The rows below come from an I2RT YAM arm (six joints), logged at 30 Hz.
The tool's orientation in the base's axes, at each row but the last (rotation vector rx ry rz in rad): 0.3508, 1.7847, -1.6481; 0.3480, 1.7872, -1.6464; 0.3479, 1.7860, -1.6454; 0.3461, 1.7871, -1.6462; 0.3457, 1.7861, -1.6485; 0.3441, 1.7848, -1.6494; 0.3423, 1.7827, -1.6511; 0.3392, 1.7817, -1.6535; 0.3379, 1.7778, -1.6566; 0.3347, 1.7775, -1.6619; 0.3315, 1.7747, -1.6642; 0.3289, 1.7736, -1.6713; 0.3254, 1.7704, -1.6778
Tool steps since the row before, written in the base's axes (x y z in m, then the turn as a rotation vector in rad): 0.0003, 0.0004, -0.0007, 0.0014, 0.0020, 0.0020; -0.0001, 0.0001, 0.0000, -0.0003, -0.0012, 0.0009; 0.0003, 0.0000, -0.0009, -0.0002, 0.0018, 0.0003; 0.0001, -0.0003, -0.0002, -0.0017, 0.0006, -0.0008; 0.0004, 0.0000, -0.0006, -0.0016, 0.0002, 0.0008; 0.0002, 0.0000, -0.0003, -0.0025, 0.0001, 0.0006; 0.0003, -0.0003, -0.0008, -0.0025, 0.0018, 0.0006; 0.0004, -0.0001, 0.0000, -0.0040, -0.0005, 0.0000; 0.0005, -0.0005, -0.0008, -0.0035, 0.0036, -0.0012; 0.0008, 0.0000, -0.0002, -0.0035, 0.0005, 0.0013; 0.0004, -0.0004, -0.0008, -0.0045, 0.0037, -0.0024; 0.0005, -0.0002, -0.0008, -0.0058, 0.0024, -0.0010; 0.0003, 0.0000, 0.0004, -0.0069, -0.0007, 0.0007
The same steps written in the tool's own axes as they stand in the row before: 0.0001, 0.0008, -0.0003, -0.0028, -0.0004, -0.0015; 0.0000, 0.0000, -0.0001, -0.0001, -0.0011, 0.0011; 0.0003, 0.0009, 0.0001, -0.0005, -0.0001, -0.0018; 0.0001, 0.0002, 0.0003, 0.0016, -0.0003, -0.0011; 0.0001, 0.0007, 0.0001, 0.0006, -0.0016, -0.0006; 0.0000, 0.0004, 0.0001, 0.0014, -0.0020, -0.0008; 0.0004, 0.0008, 0.0004, 0.0010, -0.0017, -0.0024; -0.0003, 0.0002, 0.0002, 0.0031, -0.0025, -0.0007; 0.0003, 0.0008, 0.0006, 0.0024, -0.0006, -0.0045; -0.0005, 0.0006, 0.0002, 0.0017, -0.0031, -0.0015; 0.0003, 0.0008, 0.0005, 0.0039, -0.0003, -0.0050; 0.0002, 0.0009, 0.0003, 0.0043, -0.0023, -0.0040; -0.0005, -0.0001, 0.0001, 0.0049, -0.0048, -0.0013
